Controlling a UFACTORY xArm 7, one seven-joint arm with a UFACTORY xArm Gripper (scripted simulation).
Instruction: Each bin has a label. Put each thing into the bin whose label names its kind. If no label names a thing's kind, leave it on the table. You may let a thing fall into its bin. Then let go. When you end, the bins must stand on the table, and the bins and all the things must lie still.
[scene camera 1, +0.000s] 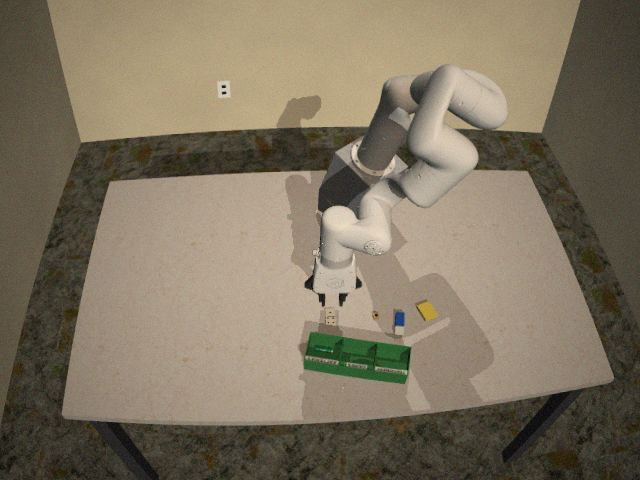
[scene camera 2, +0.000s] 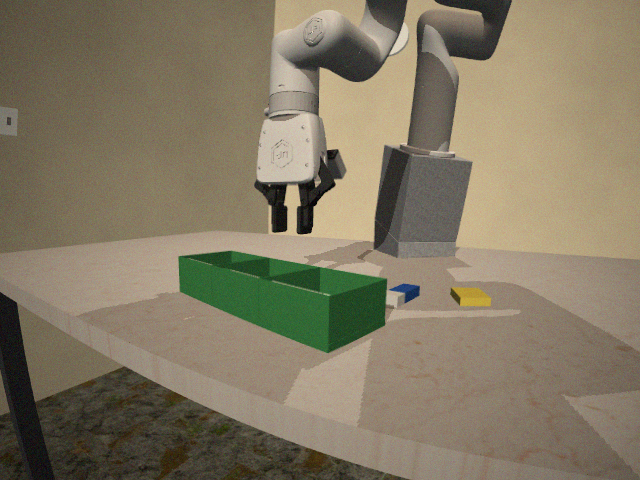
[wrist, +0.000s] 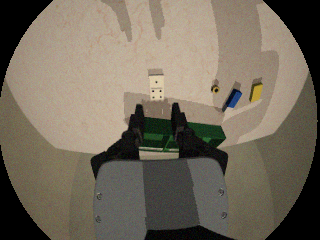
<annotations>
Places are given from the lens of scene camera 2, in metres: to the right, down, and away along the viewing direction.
my gripper (scene camera 2: 291, 232): -0.04, -0.01, 0.52
green bin (scene camera 2: 326, 309): 0.01, 0.05, 0.26
</annotations>
